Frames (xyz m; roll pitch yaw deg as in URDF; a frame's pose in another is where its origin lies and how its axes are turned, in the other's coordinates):
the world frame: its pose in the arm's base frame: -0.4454 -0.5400 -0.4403 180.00 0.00 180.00
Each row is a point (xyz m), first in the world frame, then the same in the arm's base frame.
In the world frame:
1: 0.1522 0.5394 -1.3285
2: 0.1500 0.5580 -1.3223
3: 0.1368 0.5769 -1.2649
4: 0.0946 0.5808 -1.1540
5: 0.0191 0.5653 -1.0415
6: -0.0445 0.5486 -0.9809
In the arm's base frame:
1: -0.5976 -0.0006 0.8882
2: -0.5954 0.0180 0.8820
3: -0.5822 0.0369 0.8246
4: -0.5400 0.0408 0.7137
5: -0.4645 0.0253 0.6012
6: -0.4009 0.0086 0.5406

